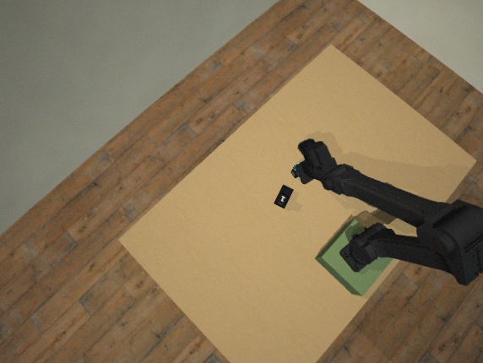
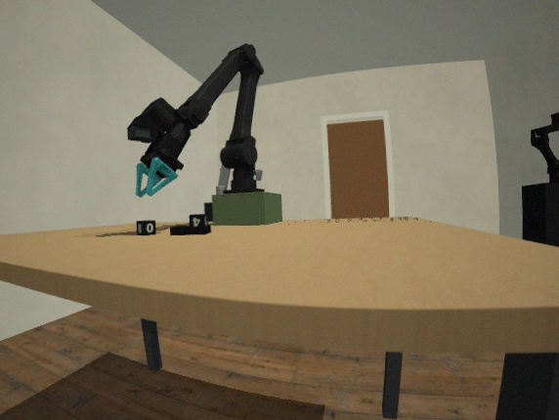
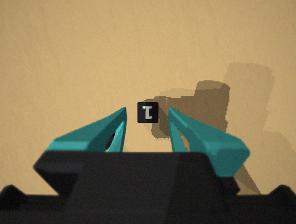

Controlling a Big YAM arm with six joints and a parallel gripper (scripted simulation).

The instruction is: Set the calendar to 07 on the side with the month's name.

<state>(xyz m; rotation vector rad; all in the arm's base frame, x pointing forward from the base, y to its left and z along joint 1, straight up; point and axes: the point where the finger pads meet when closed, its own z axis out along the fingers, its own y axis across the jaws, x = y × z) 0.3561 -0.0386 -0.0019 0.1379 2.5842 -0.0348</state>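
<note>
My hand is 8 cm above the digit cube. From my hand the other things lie so: black calendar tray (4 cm behind, 10 cm to the left, 9 cm below).
</note>
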